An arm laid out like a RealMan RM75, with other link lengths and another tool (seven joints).
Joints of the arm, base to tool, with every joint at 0 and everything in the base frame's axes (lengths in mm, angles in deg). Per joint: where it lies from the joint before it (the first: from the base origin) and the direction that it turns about. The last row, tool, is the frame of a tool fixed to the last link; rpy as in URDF.
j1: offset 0 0 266.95 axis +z
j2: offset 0 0 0 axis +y
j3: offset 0 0 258.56 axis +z
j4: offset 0 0 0 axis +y
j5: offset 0 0 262.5 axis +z
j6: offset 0 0 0 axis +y
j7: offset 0 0 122.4 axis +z
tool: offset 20 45 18 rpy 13.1 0 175.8
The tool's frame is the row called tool.
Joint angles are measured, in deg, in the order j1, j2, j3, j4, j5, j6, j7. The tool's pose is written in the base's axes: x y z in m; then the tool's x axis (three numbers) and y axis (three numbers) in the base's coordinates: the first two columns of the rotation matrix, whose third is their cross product. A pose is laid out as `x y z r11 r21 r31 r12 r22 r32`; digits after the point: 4 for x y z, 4 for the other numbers.
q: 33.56, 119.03, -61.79, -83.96, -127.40, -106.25, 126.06
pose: 0.1360 0.3273 0.0916 -0.9435 0.3313 0.0023 0.3282 0.9357 -0.1296
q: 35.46, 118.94, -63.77, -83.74, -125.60, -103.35, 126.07
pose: 0.1178 0.3354 0.0840 -0.9612 0.2742 0.0287 0.2689 0.9554 -0.1222
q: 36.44, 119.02, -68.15, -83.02, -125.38, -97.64, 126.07
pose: 0.1042 0.3447 0.0649 -0.9737 0.2257 0.0323 0.2221 0.9708 -0.0906
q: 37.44, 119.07, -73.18, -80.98, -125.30, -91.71, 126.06
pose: 0.0942 0.3523 0.0407 -0.9815 0.1895 0.0256 0.1872 0.9795 -0.0740
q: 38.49, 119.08, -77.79, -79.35, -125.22, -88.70, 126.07
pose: 0.0866 0.3518 0.0200 -0.9882 0.1534 -0.0029 0.1531 0.9840 -0.0917
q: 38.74, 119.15, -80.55, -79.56, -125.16, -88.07, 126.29
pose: 0.0816 0.3470 0.0104 -0.9918 0.1253 -0.0247 0.1273 0.9857 -0.1108
